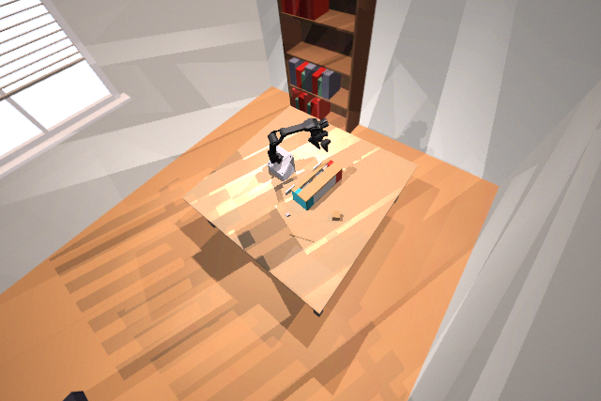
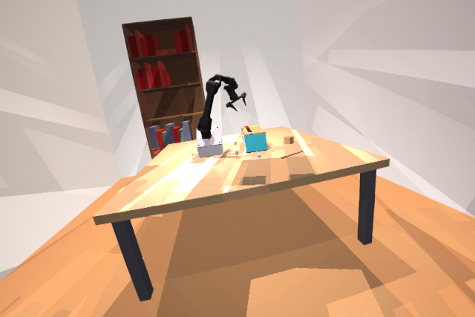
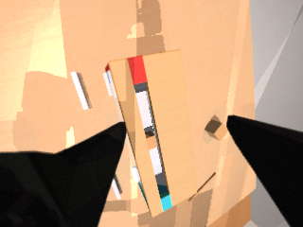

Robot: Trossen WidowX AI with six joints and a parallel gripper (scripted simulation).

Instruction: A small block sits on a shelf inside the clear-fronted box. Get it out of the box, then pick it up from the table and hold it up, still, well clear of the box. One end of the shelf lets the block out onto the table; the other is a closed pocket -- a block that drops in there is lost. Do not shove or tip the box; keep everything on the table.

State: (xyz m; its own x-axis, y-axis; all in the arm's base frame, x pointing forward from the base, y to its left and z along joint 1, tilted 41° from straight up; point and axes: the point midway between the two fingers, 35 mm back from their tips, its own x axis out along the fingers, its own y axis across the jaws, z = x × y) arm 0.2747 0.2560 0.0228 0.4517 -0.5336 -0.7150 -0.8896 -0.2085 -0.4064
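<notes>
The long box is 22 cm below my gripper tip, 12 cm to the right of it and 1 cm ahead of it. From my gripper tip the other things lie so: thin stick 48 cm to the right, 28 cm below, 24 cm ahead; then brown cube 30 cm ahead, 26 cm below, 22 cm to the right.
</notes>
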